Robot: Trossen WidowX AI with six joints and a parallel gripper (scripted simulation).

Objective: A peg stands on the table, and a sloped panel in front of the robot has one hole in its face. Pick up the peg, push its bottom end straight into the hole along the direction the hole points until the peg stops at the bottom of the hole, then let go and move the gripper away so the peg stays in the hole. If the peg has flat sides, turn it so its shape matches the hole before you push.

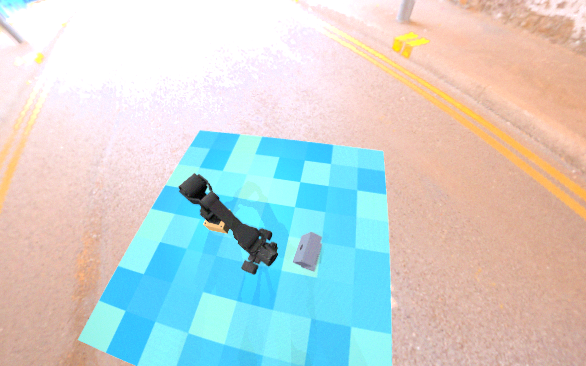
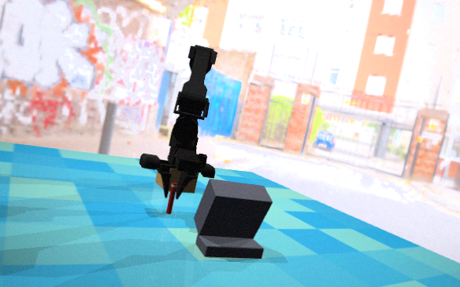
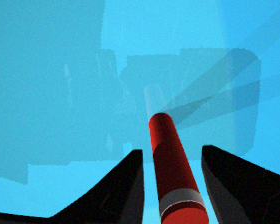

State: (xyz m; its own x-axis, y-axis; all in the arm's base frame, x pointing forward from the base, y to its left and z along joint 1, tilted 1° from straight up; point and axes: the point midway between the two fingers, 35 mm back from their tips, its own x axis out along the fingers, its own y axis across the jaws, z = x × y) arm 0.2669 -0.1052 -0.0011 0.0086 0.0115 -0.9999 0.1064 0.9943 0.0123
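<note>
Now: the sloped panel 200 mm ahead of my gripper tip, 60 mm to the left of it and 40 mm above it. From my gripper tip the other things lie so: red peg (20 mm above).
</note>
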